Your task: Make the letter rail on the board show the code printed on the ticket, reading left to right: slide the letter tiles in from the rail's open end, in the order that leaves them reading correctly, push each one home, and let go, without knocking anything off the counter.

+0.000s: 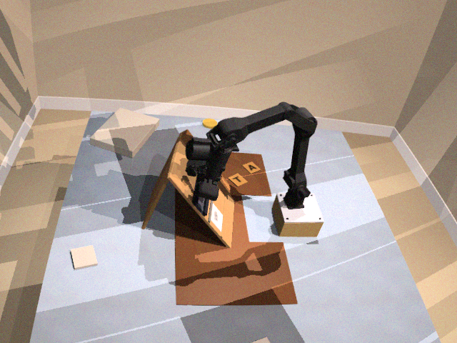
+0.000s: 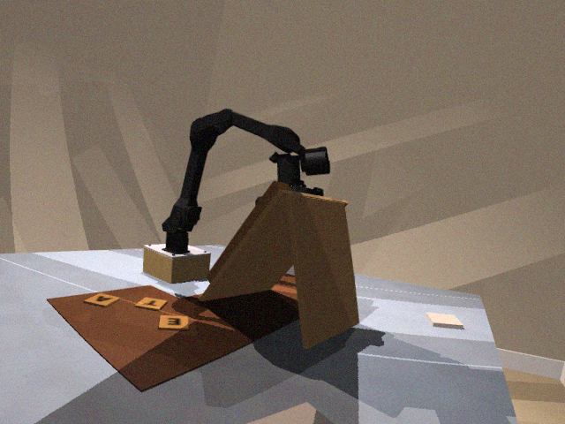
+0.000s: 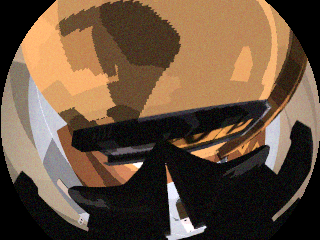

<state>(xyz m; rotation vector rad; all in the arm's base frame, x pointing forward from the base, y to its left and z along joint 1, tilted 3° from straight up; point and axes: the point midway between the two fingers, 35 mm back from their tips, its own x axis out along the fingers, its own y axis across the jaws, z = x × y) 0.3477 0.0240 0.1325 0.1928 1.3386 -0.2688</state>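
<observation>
Now: gripper tip 3 cm to the left of the orange letter tile and 1 cm past it. The rest, counted from my gripper tip: brown mat 17 cm below, 16 cm behind, 5 cm to the right; then white ticket 8 cm below, 5 cm behind, 3 cm to the left; then pale square 40 cm ahead, 16 cm below, 10 cm to the left.
</observation>
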